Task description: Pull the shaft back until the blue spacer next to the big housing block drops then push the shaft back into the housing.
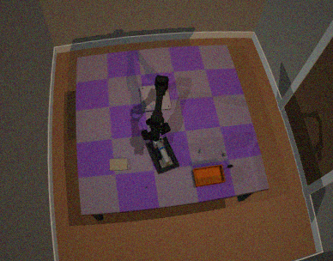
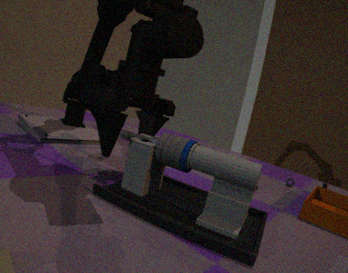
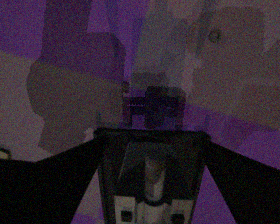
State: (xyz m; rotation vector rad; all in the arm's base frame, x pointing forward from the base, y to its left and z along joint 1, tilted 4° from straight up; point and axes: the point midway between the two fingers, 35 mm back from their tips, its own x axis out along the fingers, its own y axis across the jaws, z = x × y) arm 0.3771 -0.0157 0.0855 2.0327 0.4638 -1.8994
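Right now the shaft is 6 cm ahead of my gripper tip, 3 cm to the left of it and 3 cm above it. Round my gripper tip: beige card (23 cm to the right, 20 cm ahead, 5 cm below); orange tray (38 cm to the left, 24 cm ahead, 4 cm below); blue spacer (10 cm ahead, 5 cm to the left, 3 cm above).
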